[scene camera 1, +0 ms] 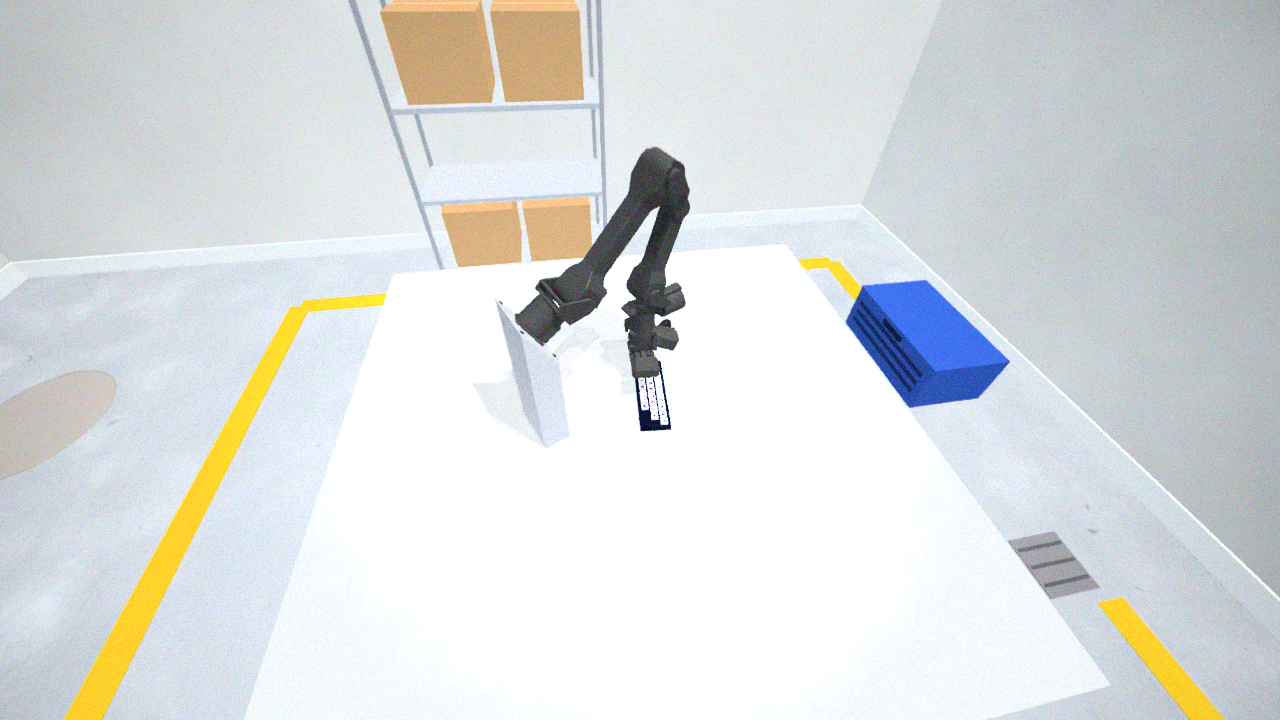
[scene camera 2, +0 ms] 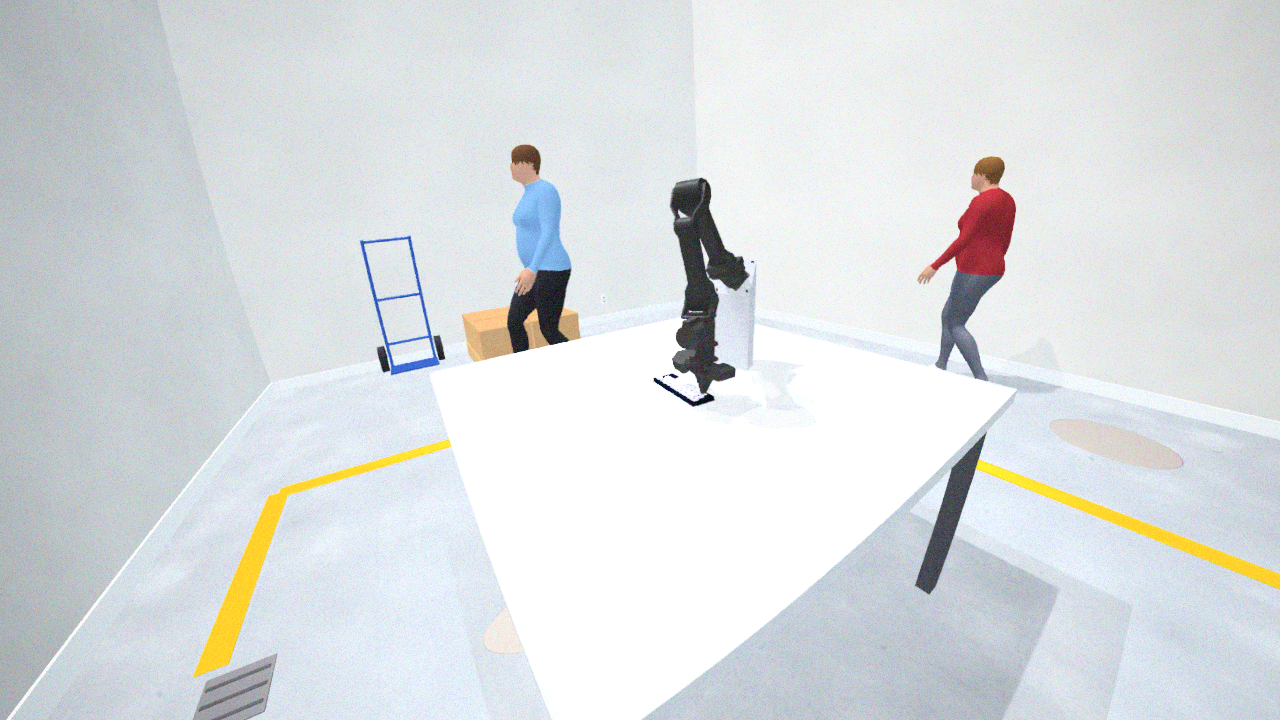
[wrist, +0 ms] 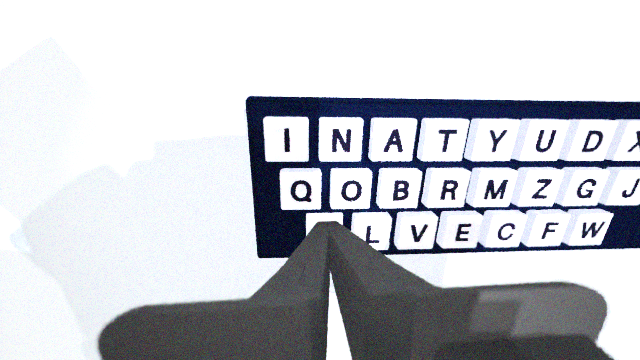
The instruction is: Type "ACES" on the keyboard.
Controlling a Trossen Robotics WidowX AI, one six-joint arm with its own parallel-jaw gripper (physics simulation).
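Pixels of known places: gripper, fingertip midpoint: [scene camera 2: 703,393] [wrist: 326,230]; arm's base, origin of the base link: [scene camera 1: 528,330] [scene camera 2: 735,277].
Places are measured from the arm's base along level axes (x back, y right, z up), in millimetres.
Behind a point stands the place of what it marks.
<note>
The dark blue keyboard [scene camera 1: 647,424] {x -221, y -48, z -271 mm} [scene camera 2: 675,394] {x -235, y -174, z -279 mm} [wrist: 270,230] {x -158, y -228, z -272 mm} lies flat on the table, with white letter keys in three rows. In the wrist view, the A key [wrist: 393,140] {x -211, y -196, z -267 mm} is in the top row, and the E key [wrist: 461,232] {x -185, y -151, z -267 mm} and C key [wrist: 506,232] {x -191, y -131, z -267 mm} are in the bottom row. The S key [wrist: 314,223] {x -167, y -211, z -271 mm} is at the left end of the bottom row, left of L; the fingertips cover most of it and hide its letter. My gripper [scene camera 1: 644,373] {x -165, y -205, z -272 mm} [scene camera 2: 705,390] {x -165, y -205, z -272 mm} [wrist: 326,230] {x -165, y -205, z -272 mm} is shut and empty, pointing down with its tips over that key. Whether they touch it I cannot tell.
A tall pale panel [scene camera 1: 534,385] {x -26, y 61, z -77 mm} [scene camera 2: 737,331] {x -4, y -33, z -159 mm} stands at the arm's base on the white table [scene camera 1: 626,573] {x -258, y 269, z -283 mm} [scene camera 2: 644,501] {x -386, y -582, z -283 mm}. A blue box [scene camera 1: 939,331], a shelf unit [scene camera 1: 496,108], a blue hand truck [scene camera 2: 398,297] and two people are beyond the table.
</note>
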